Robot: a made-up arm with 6 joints. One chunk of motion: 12 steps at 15 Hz.
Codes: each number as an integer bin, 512 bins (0 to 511) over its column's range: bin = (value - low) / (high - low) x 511, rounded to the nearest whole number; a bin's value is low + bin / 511 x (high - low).
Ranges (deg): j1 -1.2..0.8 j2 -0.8..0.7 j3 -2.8..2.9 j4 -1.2..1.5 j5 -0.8..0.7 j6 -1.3..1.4
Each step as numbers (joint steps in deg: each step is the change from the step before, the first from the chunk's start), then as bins.
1 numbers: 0.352 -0.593 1.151 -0.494 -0.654 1.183
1 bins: 397 71 354 134 50 470
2 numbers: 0.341 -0.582 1.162 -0.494 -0.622 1.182
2 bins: 394 74 355 134 61 470
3 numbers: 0.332 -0.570 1.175 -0.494 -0.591 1.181
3 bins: 391 78 356 134 71 470
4 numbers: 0.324 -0.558 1.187 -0.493 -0.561 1.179
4 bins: 389 82 357 134 81 469
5 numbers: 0.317 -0.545 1.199 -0.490 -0.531 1.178
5 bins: 388 87 359 134 92 469
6 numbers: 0.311 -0.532 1.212 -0.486 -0.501 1.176
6 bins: 386 91 360 135 102 469
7 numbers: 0.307 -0.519 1.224 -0.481 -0.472 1.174
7 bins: 385 96 361 136 112 468
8 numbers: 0.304 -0.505 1.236 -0.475 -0.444 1.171
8 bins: 384 100 362 137 121 468
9 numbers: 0.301 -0.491 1.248 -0.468 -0.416 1.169
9 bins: 384 105 363 139 131 467
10 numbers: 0.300 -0.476 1.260 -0.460 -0.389 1.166
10 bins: 383 110 364 140 140 467
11 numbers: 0.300 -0.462 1.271 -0.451 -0.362 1.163
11 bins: 383 115 365 142 149 466
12 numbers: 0.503 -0.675 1.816 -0.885 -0.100 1.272
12 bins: 435 43 414 60 238 487
